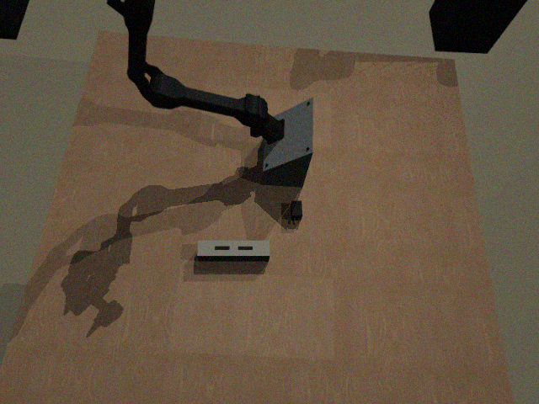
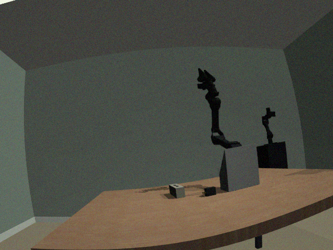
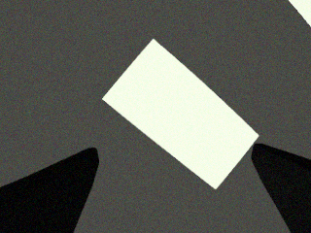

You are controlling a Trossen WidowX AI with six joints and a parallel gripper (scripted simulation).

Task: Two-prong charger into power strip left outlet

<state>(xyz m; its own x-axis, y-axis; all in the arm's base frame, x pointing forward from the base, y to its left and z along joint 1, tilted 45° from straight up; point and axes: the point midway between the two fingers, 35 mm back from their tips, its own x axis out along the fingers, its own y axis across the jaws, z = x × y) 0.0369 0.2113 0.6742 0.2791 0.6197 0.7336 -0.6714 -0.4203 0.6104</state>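
Now: the dark two-prong charger 76 cm below my gripper tip, 40 cm to the left of it and 20 cm ahead of it.
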